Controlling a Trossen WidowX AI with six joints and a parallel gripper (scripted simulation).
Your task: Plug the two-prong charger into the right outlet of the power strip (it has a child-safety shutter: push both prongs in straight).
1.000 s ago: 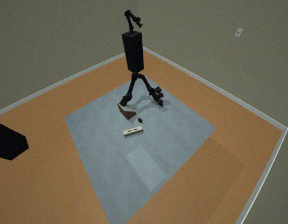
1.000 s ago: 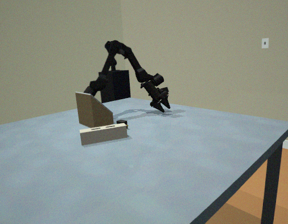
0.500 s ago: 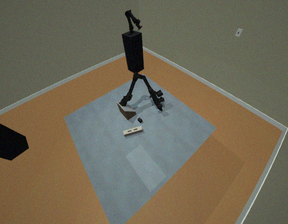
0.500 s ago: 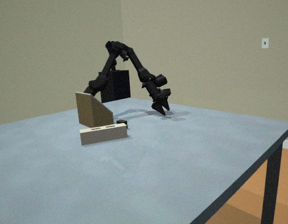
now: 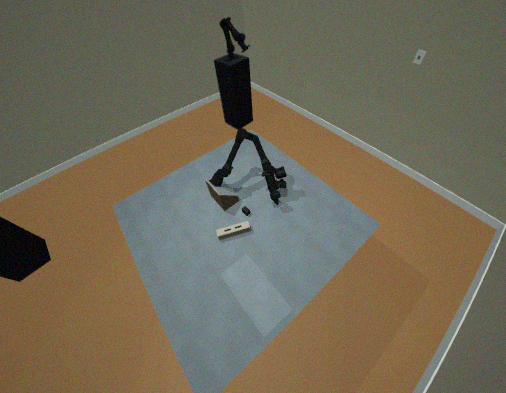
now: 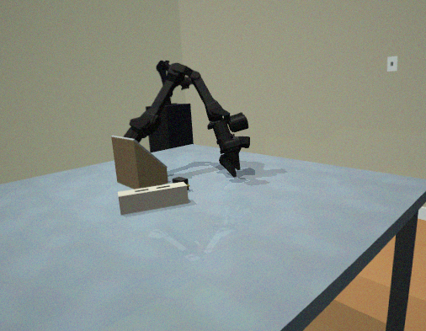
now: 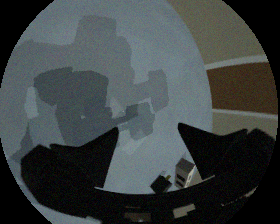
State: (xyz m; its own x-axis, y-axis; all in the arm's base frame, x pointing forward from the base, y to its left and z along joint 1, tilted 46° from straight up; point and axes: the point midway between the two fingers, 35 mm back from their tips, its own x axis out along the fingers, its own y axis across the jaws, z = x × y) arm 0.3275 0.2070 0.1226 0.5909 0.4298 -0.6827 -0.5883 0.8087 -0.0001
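The two-prong charger lies 90 mm behind my gripper tip, 190 mm to the right of it and 10 mm below it.
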